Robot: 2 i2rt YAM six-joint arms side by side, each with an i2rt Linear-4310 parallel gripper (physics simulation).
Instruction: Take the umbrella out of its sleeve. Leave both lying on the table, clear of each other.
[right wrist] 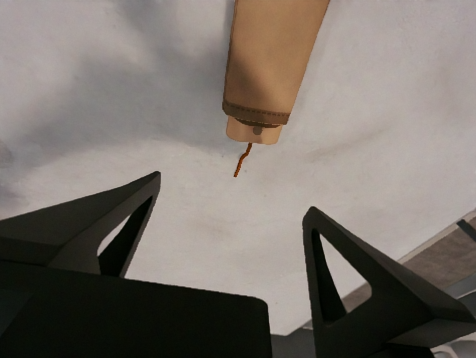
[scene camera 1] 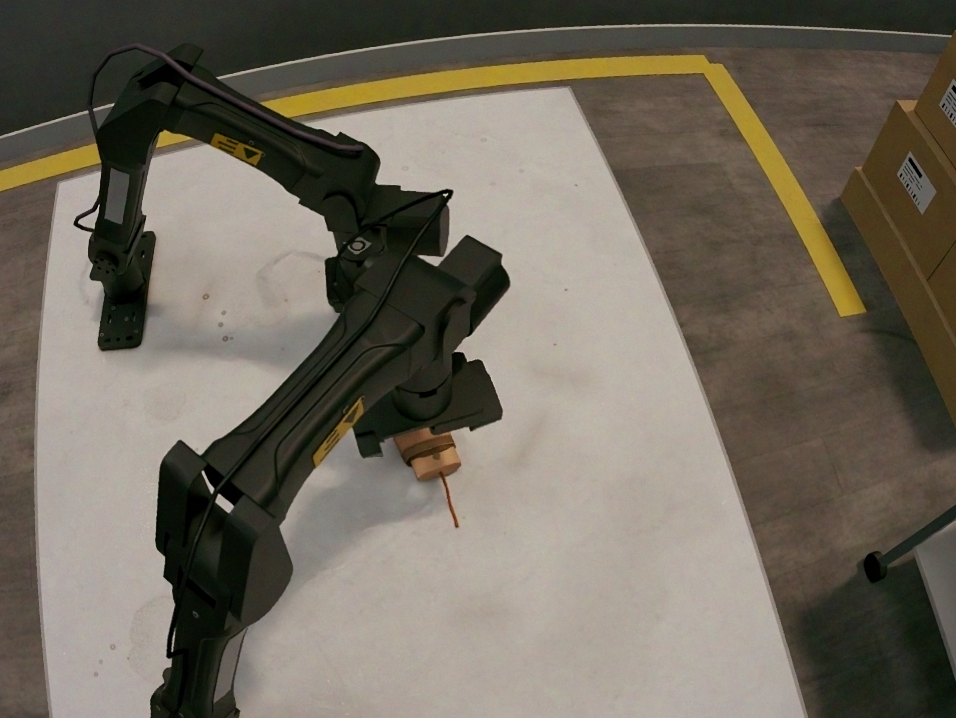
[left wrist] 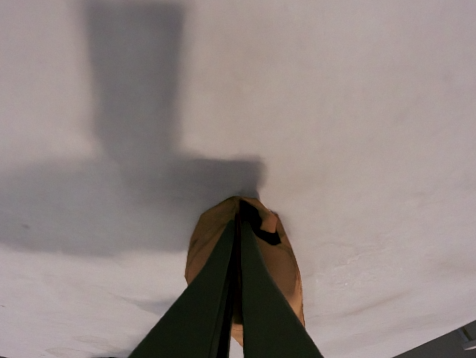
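Note:
The tan sleeve [scene camera 1: 428, 449] [left wrist: 281, 265] [right wrist: 272, 55] lies on the table, its brown-rimmed mouth towards the bottom in scene camera 1. The umbrella is inside it; the tan handle end [scene camera 1: 440, 466] [right wrist: 250, 133] sticks a little out of the mouth, with an orange-brown cord [scene camera 1: 449, 500] [right wrist: 242, 160] on it. My left gripper [left wrist: 239, 228] is shut on the crumpled far end of the sleeve; in scene camera 1 its fingers are hidden. My right gripper [right wrist: 237, 197] is wide open and empty, apart from the handle and beyond the cord's end in the right wrist view. Its fingers are hidden in scene camera 1.
The right arm [scene camera 1: 309, 394] reaches over the white table [scene camera 1: 602, 541] and hides most of the sleeve. The left arm [scene camera 1: 255, 131] reaches in from the upper left. Cardboard boxes [scene camera 1: 911, 193] stand off the table at the right.

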